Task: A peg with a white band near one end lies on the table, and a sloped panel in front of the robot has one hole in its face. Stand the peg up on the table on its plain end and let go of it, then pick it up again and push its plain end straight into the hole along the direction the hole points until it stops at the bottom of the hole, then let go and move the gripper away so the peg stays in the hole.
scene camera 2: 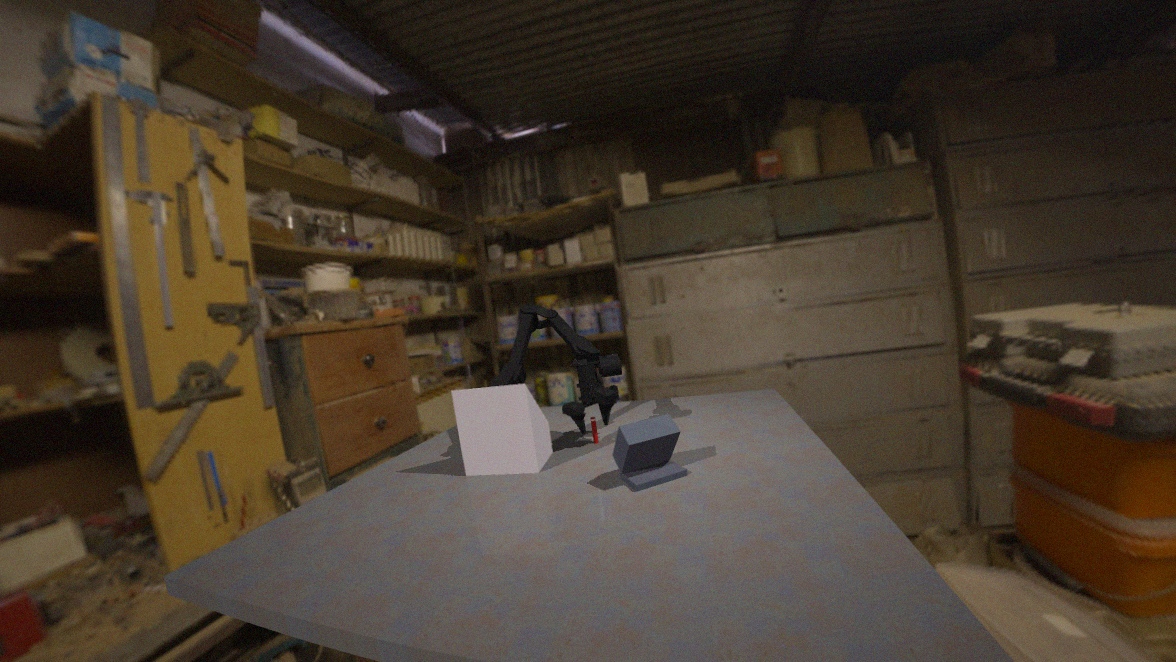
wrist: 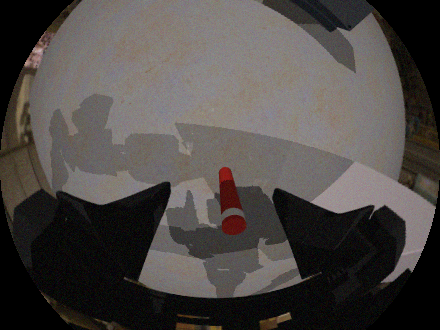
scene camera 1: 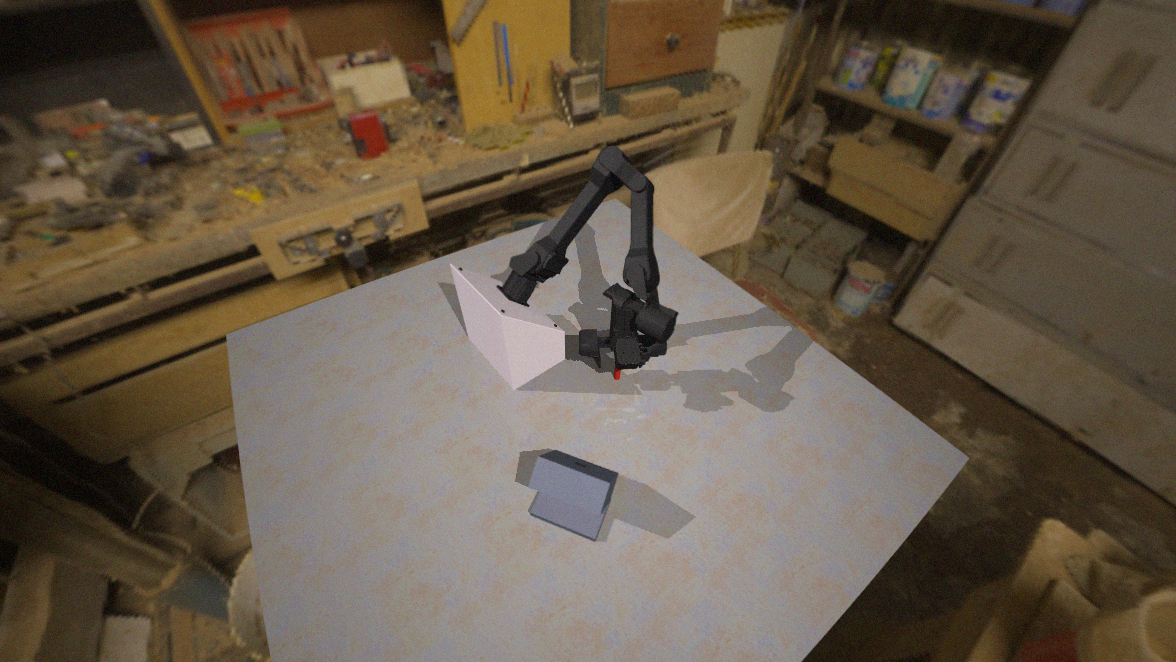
My gripper [scene camera 1: 619, 366] is open, with nothing in its grasp. Further things: a red peg [wrist: 232, 217] and a grey sloped panel [scene camera 1: 556, 474].
My gripper is seen too in scene camera 2 [scene camera 2: 595, 429] and in the wrist view [wrist: 224, 191]. The grey sloped panel is seen too in scene camera 2 [scene camera 2: 640, 444].
